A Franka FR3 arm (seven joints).
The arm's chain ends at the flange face. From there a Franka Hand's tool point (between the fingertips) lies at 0.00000 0.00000 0.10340 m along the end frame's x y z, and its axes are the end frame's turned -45 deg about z.
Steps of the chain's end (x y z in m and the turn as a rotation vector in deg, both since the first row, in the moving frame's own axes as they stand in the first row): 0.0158 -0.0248 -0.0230 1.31 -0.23 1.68; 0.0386 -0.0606 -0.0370 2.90 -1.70 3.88
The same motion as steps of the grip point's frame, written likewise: 0.0301 -0.0083 -0.0230 1.09 0.76 1.68; 0.0719 -0.0214 -0.0372 3.25 0.85 3.88
